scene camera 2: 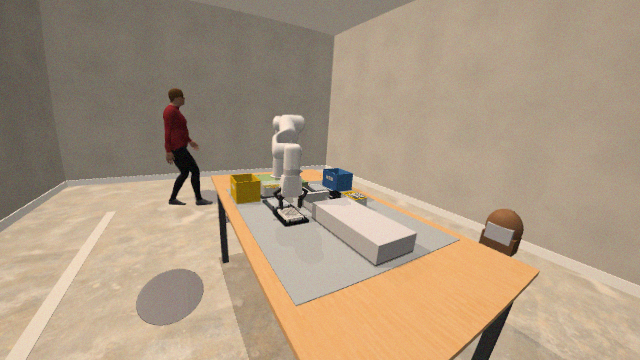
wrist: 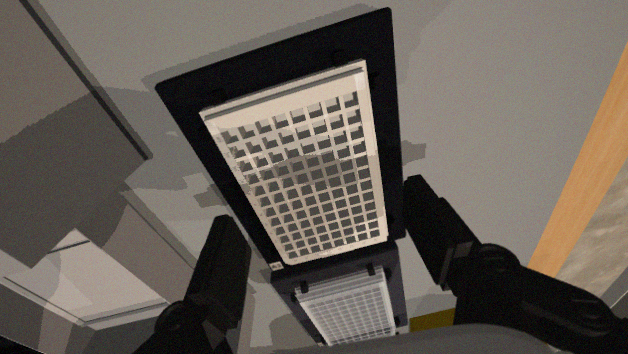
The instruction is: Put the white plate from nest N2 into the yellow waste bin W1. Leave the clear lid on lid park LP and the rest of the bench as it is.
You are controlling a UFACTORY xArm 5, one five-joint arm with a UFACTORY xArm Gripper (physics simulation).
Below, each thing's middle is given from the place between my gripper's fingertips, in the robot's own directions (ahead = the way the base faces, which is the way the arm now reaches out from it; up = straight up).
Now: hand 3 cm above the white plate point(wrist: 304, 152). Round my hand: nest N4 point(wrist: 386, 254): 18 cm behind, 4 cm below.
